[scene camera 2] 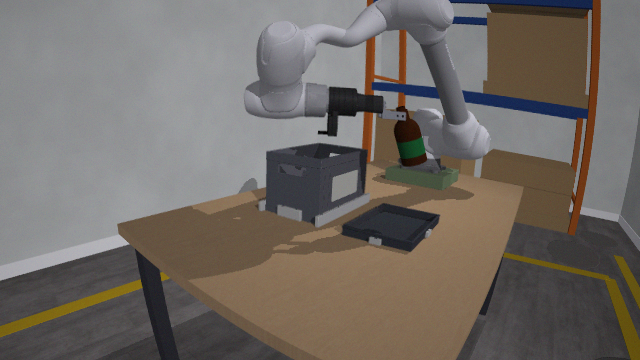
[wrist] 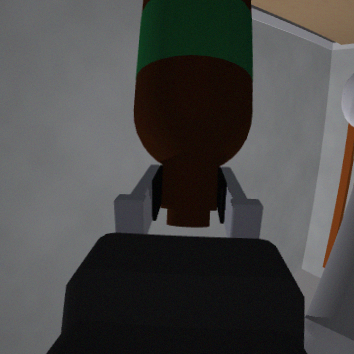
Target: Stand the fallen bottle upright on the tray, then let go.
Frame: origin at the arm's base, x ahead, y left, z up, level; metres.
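Where they show: gripper, fingertip midpoint: (scene camera 2: 403,116) (wrist: 189,182); arm's base at its link origin: (scene camera 2: 423,168).
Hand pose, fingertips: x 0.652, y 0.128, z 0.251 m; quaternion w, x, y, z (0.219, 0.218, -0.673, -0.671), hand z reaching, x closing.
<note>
Things, the pixels of their top centre, and the offset from my fingertips. Level surfaces: height alone.
- brown bottle at its top centre: (wrist: 189,214) (scene camera 2: 409,106) dz +0.028, dx -0.009, dy +0.012 m
- tall grey crate at its top centre: (scene camera 2: 320,149) dz -0.127, dx -0.004, dy -0.262 m
- table at its surface level: dz -0.302 m
The brown bottle (scene camera 2: 411,148) (wrist: 194,110) with a green label hangs in the air, neck up, tilted with its top to the left in the scene view. My gripper (scene camera 2: 401,115) (wrist: 189,182) is shut on the bottle's neck, one finger on each side of it in the wrist view. The fingers point sideways, to the right in the scene view. The bottle's base does not show in the wrist view. The dark, low-walled tray (scene camera 2: 392,226) lies on the table, lower and nearer the camera than the bottle in the scene view. The tray does not show in the wrist view.
A tall grey crate (scene camera 2: 295,182) stands on the table (scene camera 2: 450,280) left of the tray, with pale brackets around its foot. A green block (scene camera 2: 415,179) under the arm's base shows behind and below the bottle. A shelf rack (scene camera 2: 525,103) with cartons stands beyond the table.
</note>
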